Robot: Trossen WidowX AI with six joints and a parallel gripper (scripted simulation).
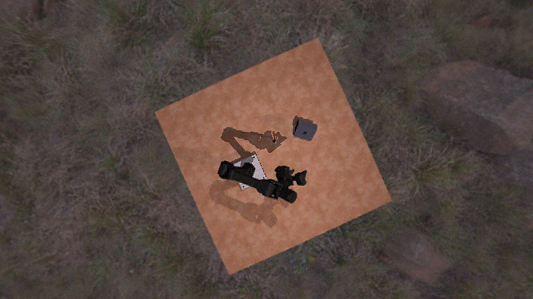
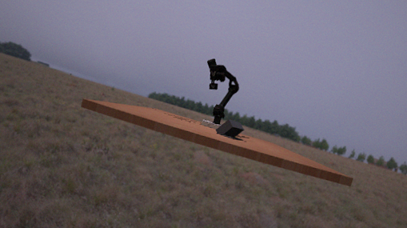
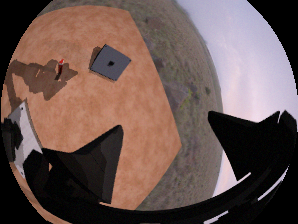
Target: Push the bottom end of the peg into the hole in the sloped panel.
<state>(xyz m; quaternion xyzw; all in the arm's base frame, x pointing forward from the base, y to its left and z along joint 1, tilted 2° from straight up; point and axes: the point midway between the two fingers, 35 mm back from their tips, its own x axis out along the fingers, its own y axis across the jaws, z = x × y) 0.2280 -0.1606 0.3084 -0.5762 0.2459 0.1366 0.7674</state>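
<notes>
Right now my gripper tip is 27 cm above the dark red peg, 22 cm to the right of it and 2 cm short of it. The rest, counted from my gripper tip: grey sloped panel 28 cm below, 21 cm ahead, 15 cm to the left.
</notes>
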